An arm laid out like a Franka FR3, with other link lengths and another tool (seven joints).
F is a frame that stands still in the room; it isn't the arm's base.
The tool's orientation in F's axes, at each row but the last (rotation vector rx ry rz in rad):
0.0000, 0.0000, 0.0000
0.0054, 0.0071, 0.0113
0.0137, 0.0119, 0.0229
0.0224, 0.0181, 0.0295
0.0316, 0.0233, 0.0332
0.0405, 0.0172, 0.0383
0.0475, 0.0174, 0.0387
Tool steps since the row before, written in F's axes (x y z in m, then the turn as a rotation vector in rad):
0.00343, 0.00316, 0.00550, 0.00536, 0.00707, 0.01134
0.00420, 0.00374, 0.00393, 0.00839, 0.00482, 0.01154
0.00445, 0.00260, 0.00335, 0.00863, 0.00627, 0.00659
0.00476, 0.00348, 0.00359, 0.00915, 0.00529, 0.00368
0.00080, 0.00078, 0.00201, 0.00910, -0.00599, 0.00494
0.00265, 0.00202, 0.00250, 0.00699, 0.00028, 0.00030
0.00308, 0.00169, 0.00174, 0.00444, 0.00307, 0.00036
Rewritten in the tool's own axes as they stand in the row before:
0.00343, 0.00316, 0.00550, 0.00536, 0.00707, 0.01134
0.00421, 0.00371, 0.00394, 0.00836, 0.00479, 0.01157
0.00447, 0.00254, 0.00337, 0.00869, 0.00616, 0.00661
0.00480, 0.00342, 0.00360, 0.00924, 0.00510, 0.00373
0.00078, 0.00082, 0.00200, 0.00878, -0.00612, 0.00534
0.00268, 0.00202, 0.00246, 0.00699, 0.00003, 0.00041
0.00311, 0.00165, 0.00171, 0.00455, 0.00291, 0.00030

